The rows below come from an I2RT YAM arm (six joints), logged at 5 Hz.
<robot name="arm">
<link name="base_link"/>
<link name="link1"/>
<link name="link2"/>
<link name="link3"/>
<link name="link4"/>
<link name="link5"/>
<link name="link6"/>
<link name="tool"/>
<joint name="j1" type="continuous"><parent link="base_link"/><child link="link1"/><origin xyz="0 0 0.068" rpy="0 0 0"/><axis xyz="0 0 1"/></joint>
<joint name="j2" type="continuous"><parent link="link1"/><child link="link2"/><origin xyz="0.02 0.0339 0.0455" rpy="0 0 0"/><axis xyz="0 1 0"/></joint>
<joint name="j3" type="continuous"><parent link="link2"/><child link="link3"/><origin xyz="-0.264 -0.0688 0" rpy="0 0 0"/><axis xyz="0 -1 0"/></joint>
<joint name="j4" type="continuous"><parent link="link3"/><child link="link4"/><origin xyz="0.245 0.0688 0.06" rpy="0 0 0"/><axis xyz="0 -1 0"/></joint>
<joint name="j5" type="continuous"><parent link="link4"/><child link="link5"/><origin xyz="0.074 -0.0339 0.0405" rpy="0 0 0"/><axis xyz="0 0 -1"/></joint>
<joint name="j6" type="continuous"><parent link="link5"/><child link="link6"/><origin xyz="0.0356 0 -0.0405" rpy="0 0 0"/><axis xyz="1 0 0"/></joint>
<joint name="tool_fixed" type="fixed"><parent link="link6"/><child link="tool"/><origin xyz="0 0 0" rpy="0 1.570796 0"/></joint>
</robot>
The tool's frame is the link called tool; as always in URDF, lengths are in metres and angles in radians. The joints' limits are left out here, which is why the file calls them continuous.
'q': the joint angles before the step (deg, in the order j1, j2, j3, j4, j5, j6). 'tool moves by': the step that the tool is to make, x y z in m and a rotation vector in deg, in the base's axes. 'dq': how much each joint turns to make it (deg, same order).
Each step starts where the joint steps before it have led.
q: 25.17, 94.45, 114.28, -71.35, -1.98, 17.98
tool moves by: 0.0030, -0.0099, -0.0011, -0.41, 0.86, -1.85
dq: -1.85, 0.02, 0.03, -0.96, 0.02, -0.01
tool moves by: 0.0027, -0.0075, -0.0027, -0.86, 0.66, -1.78
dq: -1.36, -0.01, -0.45, -0.50, 0.68, 0.01
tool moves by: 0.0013, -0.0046, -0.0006, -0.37, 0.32, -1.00
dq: -0.83, 0.02, 0.00, -0.41, 0.28, 0.00
